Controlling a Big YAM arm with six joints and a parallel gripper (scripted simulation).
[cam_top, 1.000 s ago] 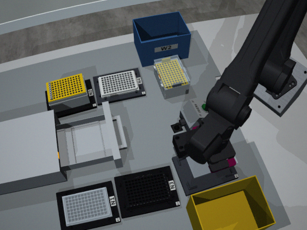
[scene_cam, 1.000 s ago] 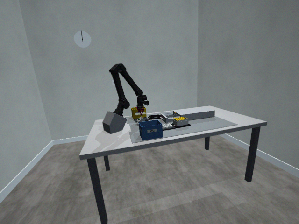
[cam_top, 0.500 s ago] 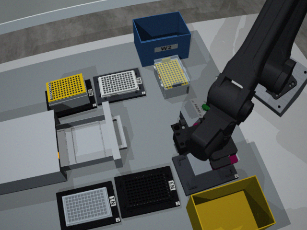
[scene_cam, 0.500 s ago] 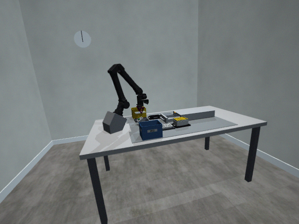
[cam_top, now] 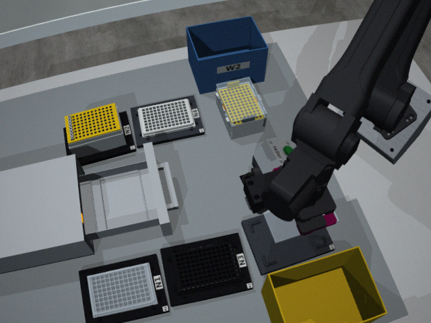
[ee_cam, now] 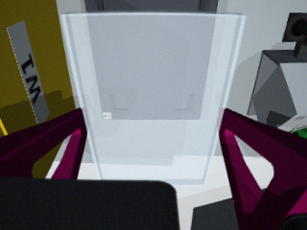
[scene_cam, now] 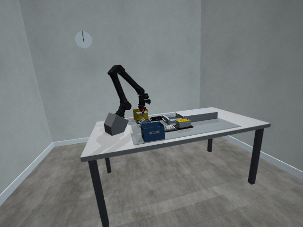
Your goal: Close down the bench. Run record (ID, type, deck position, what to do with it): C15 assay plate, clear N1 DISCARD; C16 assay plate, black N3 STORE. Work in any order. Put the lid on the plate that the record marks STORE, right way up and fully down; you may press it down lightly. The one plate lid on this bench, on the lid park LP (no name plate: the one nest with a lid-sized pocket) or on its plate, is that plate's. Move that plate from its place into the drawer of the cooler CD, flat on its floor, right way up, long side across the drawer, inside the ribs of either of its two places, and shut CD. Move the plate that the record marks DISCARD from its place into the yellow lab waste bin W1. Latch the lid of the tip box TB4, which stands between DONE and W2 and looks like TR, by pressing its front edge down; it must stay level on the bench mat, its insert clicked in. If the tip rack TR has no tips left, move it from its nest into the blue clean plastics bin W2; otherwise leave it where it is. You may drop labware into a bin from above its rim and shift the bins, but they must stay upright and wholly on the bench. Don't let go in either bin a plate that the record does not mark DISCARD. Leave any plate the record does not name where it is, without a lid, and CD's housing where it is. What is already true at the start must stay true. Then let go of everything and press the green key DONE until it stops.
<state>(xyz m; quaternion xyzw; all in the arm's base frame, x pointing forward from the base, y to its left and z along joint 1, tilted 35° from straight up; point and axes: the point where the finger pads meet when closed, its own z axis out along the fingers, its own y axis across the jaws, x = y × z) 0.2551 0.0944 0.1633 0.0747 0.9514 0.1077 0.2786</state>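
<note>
My gripper is now 180 mm short of the black plate and 100 mm above it. Round my hand: green DONE key 150 mm to the right, 70 mm behind, 50 mm below; plate lid right at my hand; lid park 120 mm below.
</note>
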